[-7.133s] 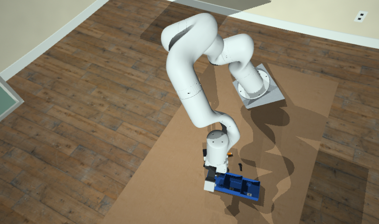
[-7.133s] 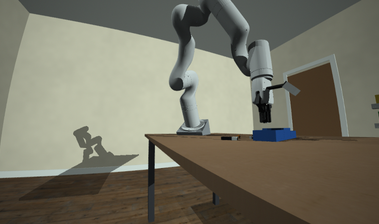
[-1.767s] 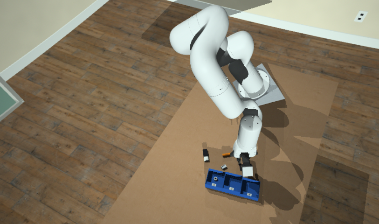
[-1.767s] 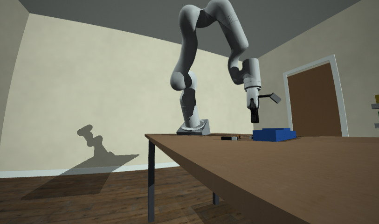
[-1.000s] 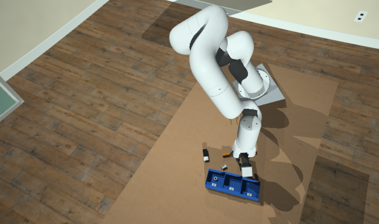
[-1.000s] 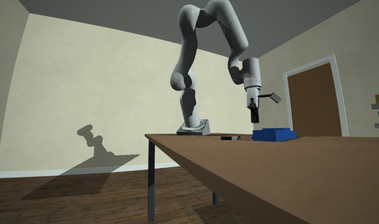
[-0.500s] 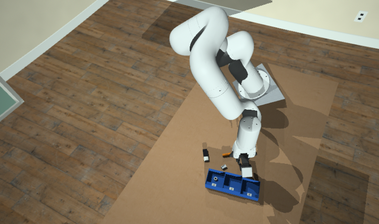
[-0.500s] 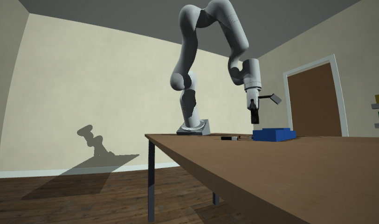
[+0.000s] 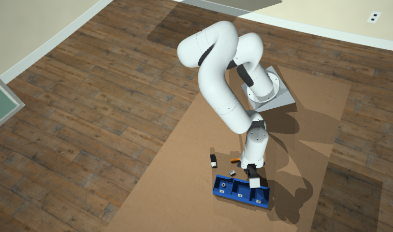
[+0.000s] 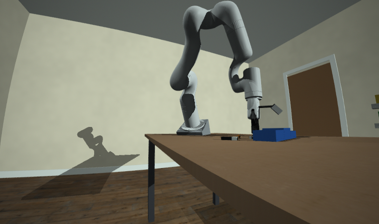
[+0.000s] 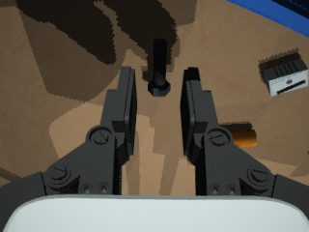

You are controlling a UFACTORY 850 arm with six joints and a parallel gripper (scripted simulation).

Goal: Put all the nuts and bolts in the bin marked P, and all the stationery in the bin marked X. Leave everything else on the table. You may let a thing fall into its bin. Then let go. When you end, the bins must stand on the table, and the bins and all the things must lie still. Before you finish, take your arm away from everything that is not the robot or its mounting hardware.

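My hand is 40 mm above the black bolt. Also, from my hand: blue bin 110 mm ahead, 20 mm below; nut 120 mm ahead, 90 mm to the right, 30 mm below; orange cylinder 90 mm to the right, 30 mm below, 30 mm behind.
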